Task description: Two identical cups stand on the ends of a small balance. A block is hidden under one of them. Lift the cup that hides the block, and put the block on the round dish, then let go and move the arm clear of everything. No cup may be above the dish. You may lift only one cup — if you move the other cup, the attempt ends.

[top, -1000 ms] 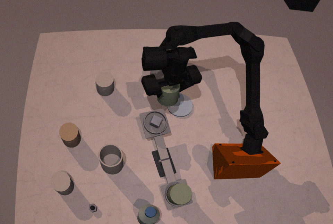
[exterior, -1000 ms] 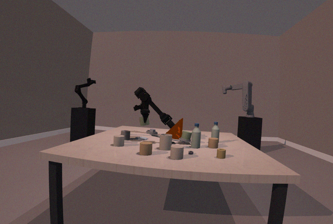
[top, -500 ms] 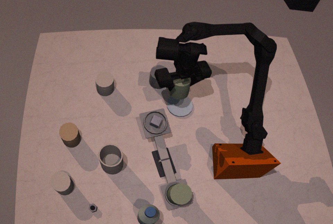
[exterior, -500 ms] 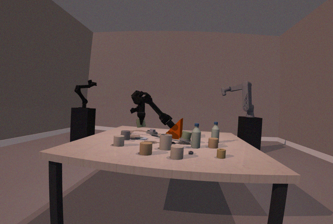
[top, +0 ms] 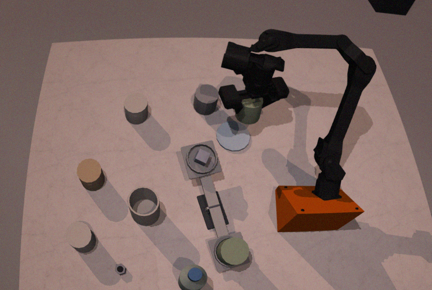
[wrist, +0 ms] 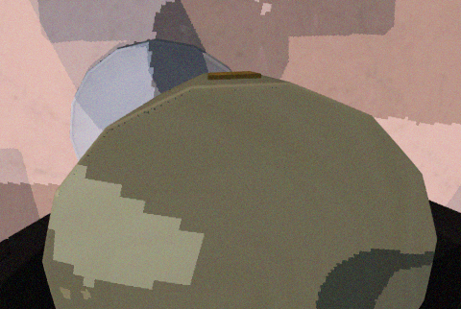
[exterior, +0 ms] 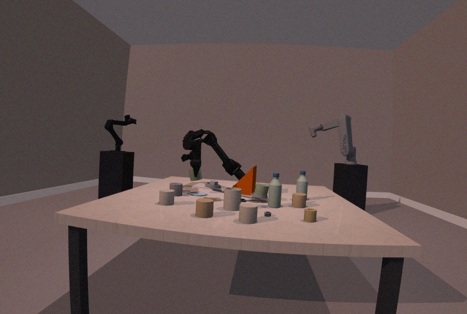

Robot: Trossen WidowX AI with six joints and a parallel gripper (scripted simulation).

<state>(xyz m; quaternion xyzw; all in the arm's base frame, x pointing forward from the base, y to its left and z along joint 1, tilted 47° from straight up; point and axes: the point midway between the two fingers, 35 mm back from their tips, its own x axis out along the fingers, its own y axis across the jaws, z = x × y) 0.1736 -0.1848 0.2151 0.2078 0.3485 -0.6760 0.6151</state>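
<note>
My gripper tip is 30 mm short of the light blue round dish, 30 mm to the right of it and 100 mm above it. From my gripper tip the other things lie so: small nut: 400 mm ahead, 390 mm to the left, 90 mm below; grey balance: 130 mm ahead, 250 mm to the left, 60 mm below.
</note>
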